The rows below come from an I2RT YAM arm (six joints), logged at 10 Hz.
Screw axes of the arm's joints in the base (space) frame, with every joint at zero. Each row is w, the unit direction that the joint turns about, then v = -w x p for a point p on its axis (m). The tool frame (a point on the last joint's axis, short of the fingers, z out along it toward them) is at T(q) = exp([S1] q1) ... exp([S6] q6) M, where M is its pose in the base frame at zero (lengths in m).
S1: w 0 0 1 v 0.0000 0.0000 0.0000
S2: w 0 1 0 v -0.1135 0.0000 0.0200
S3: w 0 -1 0 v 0.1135 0.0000 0.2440
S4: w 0 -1 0 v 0.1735 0.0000 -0.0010
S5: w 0 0 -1 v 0.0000 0.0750 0.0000
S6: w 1 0 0 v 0.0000 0.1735 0.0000
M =
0 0 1 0.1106
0 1 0 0.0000
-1 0 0 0.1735
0 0 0 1
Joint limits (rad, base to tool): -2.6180..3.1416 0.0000..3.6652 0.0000..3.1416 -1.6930..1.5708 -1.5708..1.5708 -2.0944..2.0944
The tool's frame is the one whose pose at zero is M.
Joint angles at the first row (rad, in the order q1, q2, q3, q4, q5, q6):
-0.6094, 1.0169, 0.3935, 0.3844, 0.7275, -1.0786
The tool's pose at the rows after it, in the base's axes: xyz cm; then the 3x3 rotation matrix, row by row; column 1 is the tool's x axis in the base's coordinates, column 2 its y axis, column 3 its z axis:
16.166, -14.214, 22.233; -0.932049, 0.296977, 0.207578; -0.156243, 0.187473, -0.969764; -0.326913, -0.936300, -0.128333
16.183, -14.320, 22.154; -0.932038, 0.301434, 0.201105; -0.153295, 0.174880, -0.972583; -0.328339, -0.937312, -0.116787
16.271, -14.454, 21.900; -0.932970, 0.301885, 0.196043; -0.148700, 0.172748, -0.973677; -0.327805, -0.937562, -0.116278
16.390, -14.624, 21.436; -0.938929, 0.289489, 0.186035; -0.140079, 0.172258, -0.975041; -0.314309, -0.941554, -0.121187
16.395, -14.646, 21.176; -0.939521, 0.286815, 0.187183; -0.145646, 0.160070, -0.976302; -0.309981, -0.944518, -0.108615
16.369, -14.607, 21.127; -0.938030, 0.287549, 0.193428; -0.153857, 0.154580, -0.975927; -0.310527, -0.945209, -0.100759
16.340, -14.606, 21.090; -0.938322, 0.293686, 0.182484; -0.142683, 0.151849, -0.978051; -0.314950, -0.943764, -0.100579
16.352, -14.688, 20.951; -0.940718, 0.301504, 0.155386; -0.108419, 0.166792, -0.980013; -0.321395, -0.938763, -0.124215
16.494, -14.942, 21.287; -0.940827, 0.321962, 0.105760; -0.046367, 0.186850, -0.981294; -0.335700, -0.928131, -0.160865
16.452, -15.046, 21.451; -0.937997, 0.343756, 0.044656; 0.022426, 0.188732, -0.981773; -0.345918, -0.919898, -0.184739
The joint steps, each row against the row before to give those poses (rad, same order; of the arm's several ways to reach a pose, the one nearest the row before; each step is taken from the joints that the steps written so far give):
0.0003, 0.0106, -0.0125, 0.0869, 0.0156, -0.0371
-0.0030, 0.0102, -0.0057, 0.0311, 0.0053, -0.0087
-0.0023, 0.0168, -0.0042, 0.0212, 0.0029, -0.0005
-0.0024, 0.0251, -0.0062, 0.0234, 0.0071, -0.0078
-0.0007, 0.0131, -0.0136, 0.0442, -0.0002, -0.0173
0.0001, 0.0010, -0.0069, 0.0195, -0.0053, -0.0083
0.0007, 0.0012, -0.0007, 0.0007, 0.0118, 0.0067
0.0001, 0.0032, 0.0113, -0.0456, 0.0243, 0.0371
-0.0010, 0.0009, 0.0420, -0.1048, 0.0422, 0.0704
0.0009, 0.0001, 0.0285, -0.0840, 0.0557, 0.0657

